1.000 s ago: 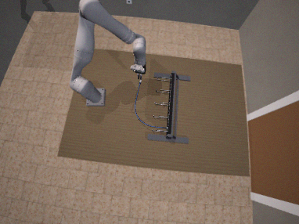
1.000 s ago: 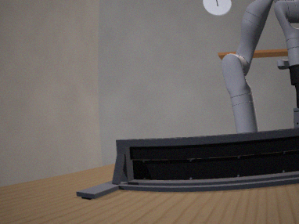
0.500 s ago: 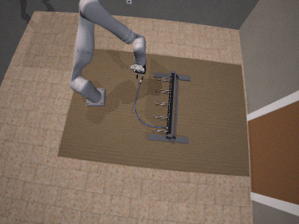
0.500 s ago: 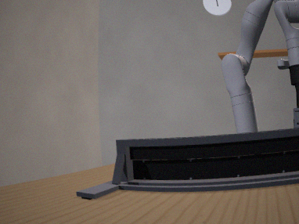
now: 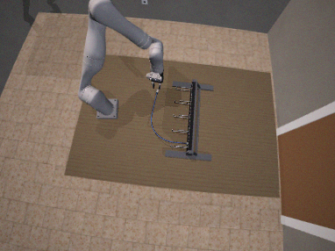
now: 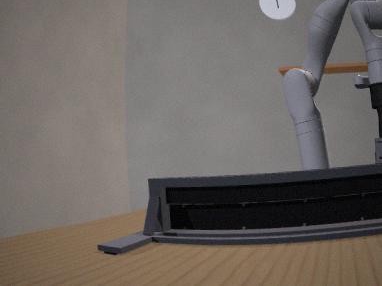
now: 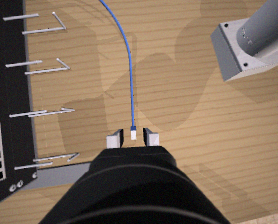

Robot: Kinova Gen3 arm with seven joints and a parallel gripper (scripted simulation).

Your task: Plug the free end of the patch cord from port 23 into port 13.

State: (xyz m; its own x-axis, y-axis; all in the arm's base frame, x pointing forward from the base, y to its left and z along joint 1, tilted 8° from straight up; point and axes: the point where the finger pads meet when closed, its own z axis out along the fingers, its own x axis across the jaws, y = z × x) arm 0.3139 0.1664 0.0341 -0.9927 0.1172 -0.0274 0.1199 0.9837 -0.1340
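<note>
Now: the free-end plug 10 mm to the left of my hand and 90 mm below it.
</note>
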